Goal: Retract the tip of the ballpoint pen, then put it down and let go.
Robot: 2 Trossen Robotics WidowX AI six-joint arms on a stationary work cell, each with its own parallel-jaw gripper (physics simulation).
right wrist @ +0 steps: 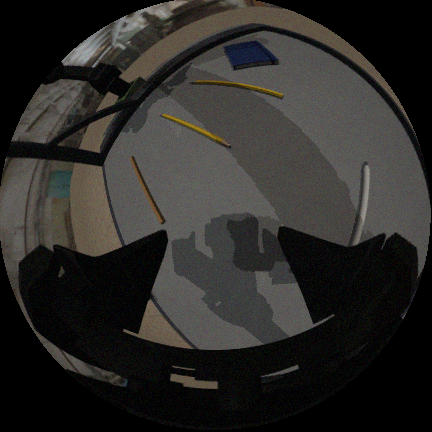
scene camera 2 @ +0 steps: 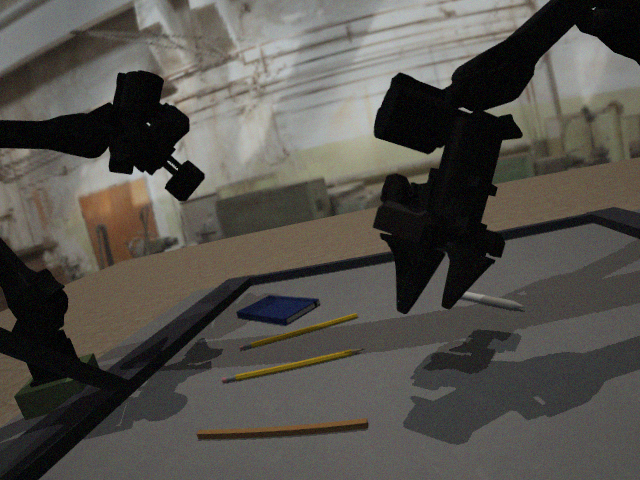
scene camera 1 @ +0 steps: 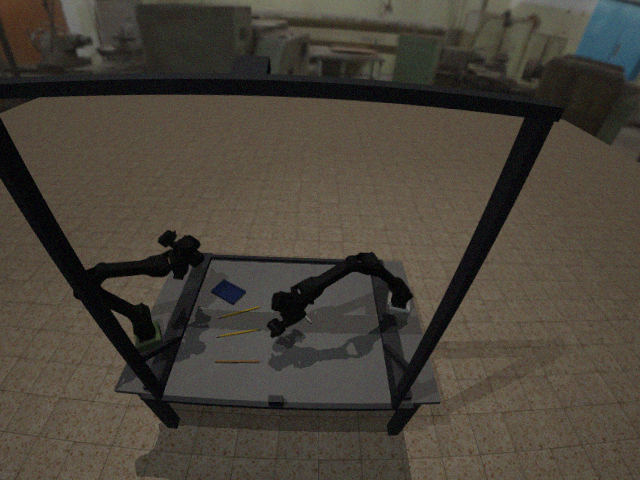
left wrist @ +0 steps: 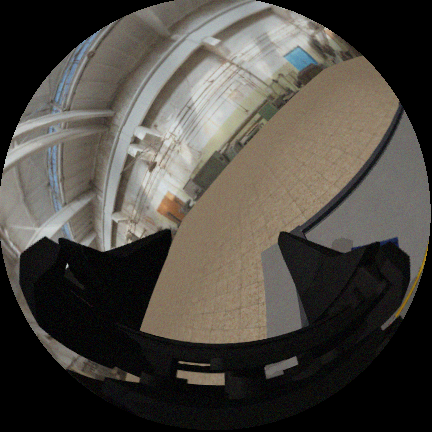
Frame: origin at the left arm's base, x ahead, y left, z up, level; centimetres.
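Where they show: left gripper, fingertip midpoint: [scene camera 2: 169, 162] [left wrist: 226, 236]; right gripper, fingertip midpoint: [right wrist: 223, 234] [scene camera 2: 425, 310]; left arm's base at its link origin: [right wrist: 125, 90] [scene camera 1: 146, 334]; right arm's base at its link origin: [scene camera 1: 398, 302].
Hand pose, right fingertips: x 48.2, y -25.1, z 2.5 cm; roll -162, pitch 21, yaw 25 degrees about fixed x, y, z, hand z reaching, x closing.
Things, the pixels of their top centre, and the offset from my right fingertips.
- ballpoint pen at its top centre: [right wrist: 365, 215] [scene camera 2: 482, 293] [scene camera 1: 301, 311] dx +15.0, dy +8.0, dz -5.2 cm
- orange-brown stick at its top centre: [scene camera 2: 276, 428] [right wrist: 141, 183] [scene camera 1: 237, 361] dx -18.7, dy -1.1, dz -5.8 cm
- blue book at its top centre: [scene camera 2: 276, 305] [right wrist: 246, 50] [scene camera 1: 228, 290] dx -10.2, dy +34.7, dz -5.3 cm
The ballpoint pen [scene camera 1: 308, 319] [scene camera 2: 493, 300] [right wrist: 365, 195] is white-grey and lies flat on the grey table. In scene camera 2 its right end narrows to a small dark point, and its left end is behind a right gripper finger. In the right wrist view a short dark piece shows at its upper end, and a finger hides the lower end. I cannot tell whether the tip is retracted. My right gripper [scene camera 2: 426, 308] [right wrist: 223, 234] is open and empty above the table, with the pen off to one side. My left gripper [left wrist: 226, 236] is open and empty, raised at the left, away from the pen.
Two yellow pencils [scene camera 1: 239, 312] [scene camera 2: 294, 365] [right wrist: 196, 130], an orange-brown stick [scene camera 1: 237, 361] [scene camera 2: 282, 429] [right wrist: 147, 190] and a blue book [scene camera 1: 228, 291] [scene camera 2: 278, 309] [right wrist: 250, 54] lie left of the pen in scene camera 1. Dark frame posts rise at the table's sides.
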